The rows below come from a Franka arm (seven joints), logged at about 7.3 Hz.
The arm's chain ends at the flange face. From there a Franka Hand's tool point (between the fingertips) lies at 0.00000 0.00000 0.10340 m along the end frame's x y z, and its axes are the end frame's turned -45 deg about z.
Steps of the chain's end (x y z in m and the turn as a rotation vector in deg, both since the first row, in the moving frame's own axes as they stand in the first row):
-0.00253 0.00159 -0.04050 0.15 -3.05 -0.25
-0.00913 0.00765 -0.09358 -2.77 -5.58 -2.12
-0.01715 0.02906 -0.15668 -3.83 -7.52 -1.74
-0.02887 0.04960 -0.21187 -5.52 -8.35 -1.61
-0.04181 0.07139 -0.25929 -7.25 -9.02 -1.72
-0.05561 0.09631 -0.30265 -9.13 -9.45 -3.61
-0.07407 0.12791 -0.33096 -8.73 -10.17 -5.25
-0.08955 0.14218 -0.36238 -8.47 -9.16 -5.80
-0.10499 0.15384 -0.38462 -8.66 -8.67 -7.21
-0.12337 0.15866 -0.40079 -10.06 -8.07 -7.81
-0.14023 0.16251 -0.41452 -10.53 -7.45 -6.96
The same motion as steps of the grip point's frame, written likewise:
-0.00662 -0.00474 -0.04065 2.26 -2.05 -0.25
-0.02256 -0.00443 -0.09419 1.99 -5.90 -2.12
-0.04718 0.00395 -0.15780 2.61 -8.03 -1.74
-0.07314 0.01131 -0.21344 2.00 -9.81 -1.61
-0.10070 0.01898 -0.26139 1.25 -11.50 -1.72
-0.13092 0.02912 -0.30536 0.23 -13.14 -3.61
-0.16677 0.03735 -0.33377 1.02 -13.36 -5.25
-0.18618 0.03748 -0.36482 0.49 -12.47 -5.80
-0.20491 0.03591 -0.38697 0.01 -12.25 -7.21
-0.22212 0.02903 -0.40339 -1.41 -12.82 -7.81
-0.23653 0.02103 -0.41713 -2.18 -12.71 -6.96

